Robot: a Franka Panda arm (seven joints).
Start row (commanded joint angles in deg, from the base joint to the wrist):
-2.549 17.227 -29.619 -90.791 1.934 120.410 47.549
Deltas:
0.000 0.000 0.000 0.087 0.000 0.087 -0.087
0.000 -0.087 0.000 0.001 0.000 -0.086 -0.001
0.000 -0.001 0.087 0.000 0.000 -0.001 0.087
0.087 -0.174 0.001 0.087 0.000 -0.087 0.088
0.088 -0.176 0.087 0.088 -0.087 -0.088 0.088
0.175 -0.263 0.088 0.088 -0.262 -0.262 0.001
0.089 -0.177 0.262 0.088 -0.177 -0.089 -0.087
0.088 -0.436 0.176 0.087 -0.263 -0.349 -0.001
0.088 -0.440 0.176 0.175 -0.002 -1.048 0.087
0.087 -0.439 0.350 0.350 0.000 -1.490 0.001
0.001 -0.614 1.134 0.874 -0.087 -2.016 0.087
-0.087 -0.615 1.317 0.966 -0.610 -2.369 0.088
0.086 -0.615 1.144 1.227 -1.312 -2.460 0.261
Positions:
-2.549 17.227 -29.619 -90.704 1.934 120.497 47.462
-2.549 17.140 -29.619 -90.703 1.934 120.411 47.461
-2.549 17.139 -29.532 -90.703 1.934 120.410 47.548
-2.462 16.965 -29.531 -90.616 1.934 120.323 47.636
-2.374 16.789 -29.444 -90.528 1.847 120.235 47.724
-2.199 16.526 -29.356 -90.440 1.585 119.973 47.725
-2.110 16.349 -29.094 -90.352 1.408 119.884 47.638
-2.022 15.913 -28.918 -90.265 1.145 119.535 47.637
-1.934 15.473 -28.742 -90.090 1.143 118.487 47.724
-1.847 15.034 -28.392 -89.740 1.143 116.997 47.725
-1.846 14.420 -27.258 -88.866 1.056 114.981 47.812
-1.933 13.805 -25.941 -87.900 0.446 112.612 47.900
-1.847 13.190 -24.797 -86.673 -0.866 110.152 48.161

